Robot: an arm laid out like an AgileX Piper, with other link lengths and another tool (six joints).
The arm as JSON. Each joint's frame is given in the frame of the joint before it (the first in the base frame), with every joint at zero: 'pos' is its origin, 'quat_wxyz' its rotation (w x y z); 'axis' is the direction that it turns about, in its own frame. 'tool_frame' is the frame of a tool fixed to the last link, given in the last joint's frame.
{
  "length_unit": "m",
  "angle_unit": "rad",
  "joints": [
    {
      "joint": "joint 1",
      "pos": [
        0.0,
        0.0,
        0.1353
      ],
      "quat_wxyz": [
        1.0,
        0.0,
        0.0,
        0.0
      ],
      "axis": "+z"
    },
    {
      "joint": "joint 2",
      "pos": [
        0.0,
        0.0,
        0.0
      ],
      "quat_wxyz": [
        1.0,
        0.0,
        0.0,
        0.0
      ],
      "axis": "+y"
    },
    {
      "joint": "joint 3",
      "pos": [
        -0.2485,
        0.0,
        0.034
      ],
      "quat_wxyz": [
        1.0,
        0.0,
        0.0,
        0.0
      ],
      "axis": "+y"
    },
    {
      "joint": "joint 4",
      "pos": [
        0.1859,
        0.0,
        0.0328
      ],
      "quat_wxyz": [
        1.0,
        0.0,
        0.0,
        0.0
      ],
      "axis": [
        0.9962,
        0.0,
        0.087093
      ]
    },
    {
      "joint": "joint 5",
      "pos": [
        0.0,
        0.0,
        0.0
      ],
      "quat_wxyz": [
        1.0,
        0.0,
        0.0,
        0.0
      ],
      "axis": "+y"
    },
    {
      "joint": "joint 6",
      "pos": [
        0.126,
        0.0,
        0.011
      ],
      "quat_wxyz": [
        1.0,
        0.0,
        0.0,
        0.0
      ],
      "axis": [
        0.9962,
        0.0,
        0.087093
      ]
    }
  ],
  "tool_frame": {
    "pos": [
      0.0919,
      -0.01,
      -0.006
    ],
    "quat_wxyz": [
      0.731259,
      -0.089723,
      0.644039,
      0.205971
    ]
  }
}
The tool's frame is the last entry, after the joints.
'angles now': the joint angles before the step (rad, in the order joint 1, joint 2, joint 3, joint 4, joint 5, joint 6). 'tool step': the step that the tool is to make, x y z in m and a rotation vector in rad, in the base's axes. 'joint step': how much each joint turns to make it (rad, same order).
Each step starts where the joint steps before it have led.
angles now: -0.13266, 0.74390, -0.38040, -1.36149, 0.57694, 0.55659
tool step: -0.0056, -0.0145, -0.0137, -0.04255, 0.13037, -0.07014
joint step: 0.00066, 0.10055, 0.00020, -0.02557, 0.08888, -0.00977
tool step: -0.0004, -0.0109, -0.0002, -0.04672, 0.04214, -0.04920
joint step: -0.00012, 0.07390, -0.00129, -0.08280, 0.05990, 0.07162
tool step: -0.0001, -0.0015, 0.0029, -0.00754, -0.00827, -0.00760
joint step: -0.00028, 0.00175, -0.00454, -0.01070, 0.00871, 0.01089
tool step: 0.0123, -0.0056, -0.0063, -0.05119, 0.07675, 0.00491
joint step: 0.00227, 0.11778, -0.00031, -0.10740, 0.02537, 0.07211
